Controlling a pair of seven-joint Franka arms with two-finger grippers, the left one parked.
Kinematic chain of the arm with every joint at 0, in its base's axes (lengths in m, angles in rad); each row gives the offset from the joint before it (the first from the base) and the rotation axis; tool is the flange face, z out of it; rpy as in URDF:
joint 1: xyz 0 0 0.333 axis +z
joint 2: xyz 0 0 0 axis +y
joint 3: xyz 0 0 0.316 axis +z
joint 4: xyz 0.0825 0 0 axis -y
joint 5: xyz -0.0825 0 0.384 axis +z
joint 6: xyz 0 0 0 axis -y
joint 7: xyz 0.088 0 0 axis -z
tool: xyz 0 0 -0.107 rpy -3.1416 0 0
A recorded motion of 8 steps. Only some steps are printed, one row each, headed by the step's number.
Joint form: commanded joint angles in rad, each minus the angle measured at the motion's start. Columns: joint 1, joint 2, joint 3, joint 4, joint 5, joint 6, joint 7.
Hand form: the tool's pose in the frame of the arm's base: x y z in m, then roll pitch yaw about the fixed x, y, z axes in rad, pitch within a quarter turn. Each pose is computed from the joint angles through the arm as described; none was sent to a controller.
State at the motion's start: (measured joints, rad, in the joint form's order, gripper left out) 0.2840 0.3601 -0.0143 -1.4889 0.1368 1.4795 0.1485
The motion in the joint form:
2: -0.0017 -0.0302 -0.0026 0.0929 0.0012 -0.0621 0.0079
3: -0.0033 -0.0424 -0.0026 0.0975 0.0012 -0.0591 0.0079
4: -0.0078 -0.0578 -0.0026 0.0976 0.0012 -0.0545 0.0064
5: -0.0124 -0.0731 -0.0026 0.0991 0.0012 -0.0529 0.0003
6: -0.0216 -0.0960 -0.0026 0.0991 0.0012 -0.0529 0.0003
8: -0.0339 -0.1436 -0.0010 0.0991 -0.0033 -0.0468 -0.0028
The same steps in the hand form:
2: 0.5975 0.1809 0.4998 -3.0552 0.3246 0.1231
3: 0.5966 0.1796 0.5096 -3.0521 0.3050 0.1221
4: 0.5953 0.1763 0.5195 -3.0485 0.2850 0.1195
5: 0.5936 0.1728 0.5297 -3.0439 0.2663 0.1217
6: 0.5907 0.1661 0.5438 -3.0404 0.2436 0.1134
8: 0.5829 0.1566 0.5731 -3.0360 0.1897 0.1061

